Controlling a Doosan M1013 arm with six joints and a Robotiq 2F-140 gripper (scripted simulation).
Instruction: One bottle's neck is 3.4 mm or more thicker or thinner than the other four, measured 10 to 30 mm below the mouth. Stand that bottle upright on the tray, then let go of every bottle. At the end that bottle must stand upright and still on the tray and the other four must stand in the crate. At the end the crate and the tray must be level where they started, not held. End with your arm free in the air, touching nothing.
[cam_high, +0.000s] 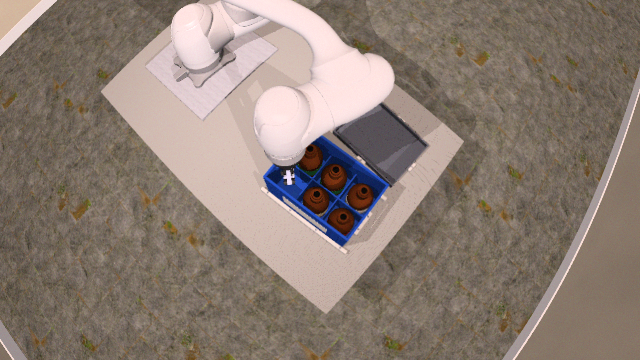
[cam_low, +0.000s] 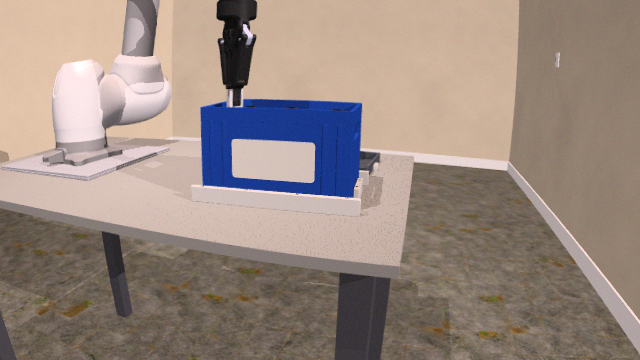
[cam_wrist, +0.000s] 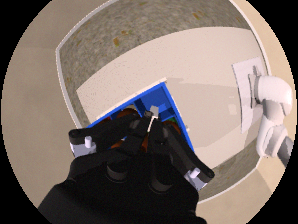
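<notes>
Now: hand 8 cm short of the crate, 6 cm to the right of it and 9 cm above it. The rest, counted from my hand: bottle: 18 cm ahead, 2 cm to the left, 9 cm below; dark grey tray: 8 cm ahead, 31 cm to the left, 16 cm below.
</notes>
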